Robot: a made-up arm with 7 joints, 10 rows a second.
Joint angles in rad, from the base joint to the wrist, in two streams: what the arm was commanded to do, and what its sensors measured. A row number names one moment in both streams.
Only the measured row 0 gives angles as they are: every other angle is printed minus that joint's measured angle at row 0.
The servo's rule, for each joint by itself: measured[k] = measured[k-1] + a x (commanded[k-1-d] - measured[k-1]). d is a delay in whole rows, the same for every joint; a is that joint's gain. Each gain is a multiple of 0.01, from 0.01 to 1. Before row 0 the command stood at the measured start. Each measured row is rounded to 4 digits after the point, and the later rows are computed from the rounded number. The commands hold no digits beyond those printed.
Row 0, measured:
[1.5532 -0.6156 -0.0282 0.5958 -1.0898 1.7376 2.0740]
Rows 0 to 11, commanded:
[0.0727 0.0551 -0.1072 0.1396 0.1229 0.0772 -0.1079]
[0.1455 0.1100 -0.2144 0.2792 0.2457 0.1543 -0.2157]
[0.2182 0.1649 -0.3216 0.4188 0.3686 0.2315 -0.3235]
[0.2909 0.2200 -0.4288 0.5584 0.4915 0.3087 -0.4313]
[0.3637 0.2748 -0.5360 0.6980 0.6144 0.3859 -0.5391]
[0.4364 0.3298 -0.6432 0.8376 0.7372 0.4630 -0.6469]
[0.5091 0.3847 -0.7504 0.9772 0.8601 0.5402 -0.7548]
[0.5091 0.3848 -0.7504 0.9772 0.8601 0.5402 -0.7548]
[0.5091 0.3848 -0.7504 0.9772 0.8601 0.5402 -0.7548]
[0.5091 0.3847 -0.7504 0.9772 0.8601 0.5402 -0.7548]
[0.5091 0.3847 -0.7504 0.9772 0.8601 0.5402 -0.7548]
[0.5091 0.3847 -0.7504 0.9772 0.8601 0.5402 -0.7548]
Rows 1 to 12, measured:
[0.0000 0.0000 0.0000 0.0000 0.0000 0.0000 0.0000]
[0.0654 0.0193 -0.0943 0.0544 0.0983 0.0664 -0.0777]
[0.1375 0.0510 -0.2000 0.1421 0.2162 0.1420 -0.1771]
[0.2101 0.0909 -0.3070 0.2500 0.3381 0.2190 -0.2825]
[0.2828 0.1361 -0.4142 0.3703 0.4608 0.2961 -0.3896]
[0.3556 0.1846 -0.5214 0.4981 0.5837 0.3733 -0.4972]
[0.4283 0.2354 -0.6286 0.6305 0.7065 0.4504 -0.6050]
[0.5010 0.2877 -0.7358 0.7657 0.8294 0.5276 -0.7129]
[0.5083 0.3217 -0.7486 0.8482 0.8540 0.5384 -0.7431]
[0.5090 0.3438 -0.7502 0.8985 0.8589 0.5399 -0.7515]
[0.5091 0.3581 -0.7504 0.9292 0.8599 0.5402 -0.7539]
[0.5091 0.3674 -0.7504 0.9479 0.8601 0.5402 -0.7545]
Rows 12 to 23, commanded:
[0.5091 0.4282 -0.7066 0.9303 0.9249 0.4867 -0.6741]
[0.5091 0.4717 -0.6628 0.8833 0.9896 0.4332 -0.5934]
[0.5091 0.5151 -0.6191 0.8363 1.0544 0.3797 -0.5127]
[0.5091 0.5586 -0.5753 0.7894 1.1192 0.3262 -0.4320]
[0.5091 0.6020 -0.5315 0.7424 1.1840 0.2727 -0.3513]
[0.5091 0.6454 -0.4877 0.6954 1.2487 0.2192 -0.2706]
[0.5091 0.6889 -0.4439 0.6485 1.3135 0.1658 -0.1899]
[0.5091 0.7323 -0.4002 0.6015 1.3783 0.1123 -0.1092]
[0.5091 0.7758 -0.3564 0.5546 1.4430 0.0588 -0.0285]
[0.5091 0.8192 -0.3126 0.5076 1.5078 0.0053 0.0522]
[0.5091 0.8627 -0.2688 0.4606 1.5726 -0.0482 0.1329]
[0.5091 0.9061 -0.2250 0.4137 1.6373 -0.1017 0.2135]
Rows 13 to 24, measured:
[0.5091 0.3735 -0.7504 0.9593 0.8601 0.5402 -0.7547]
[0.5091 0.3926 -0.7119 0.9480 0.9119 0.4942 -0.6967]
[0.5091 0.4203 -0.6687 0.9228 0.9741 0.4417 -0.6223]
[0.5091 0.4535 -0.6251 0.8891 1.0383 0.3884 -0.5434]
[0.5091 0.4903 -0.5813 0.8502 1.1030 0.3349 -0.4632]
[0.5091 0.5294 -0.5375 0.8082 1.1678 0.2814 -0.3826]
[0.5091 0.5700 -0.4937 0.7642 1.2325 0.2279 -0.3020]
[0.5091 0.6116 -0.4499 0.7191 1.2973 0.1745 -0.2213]
[0.5091 0.6538 -0.4062 0.6732 1.3621 0.1210 -0.1406]
[0.5091 0.6965 -0.3624 0.6269 1.4268 0.0675 -0.0599]
[0.5091 0.7394 -0.3186 0.5804 1.4916 0.0140 0.0208]
[0.5091 0.7826 -0.2748 0.5337 1.5564 -0.0395 0.1015]

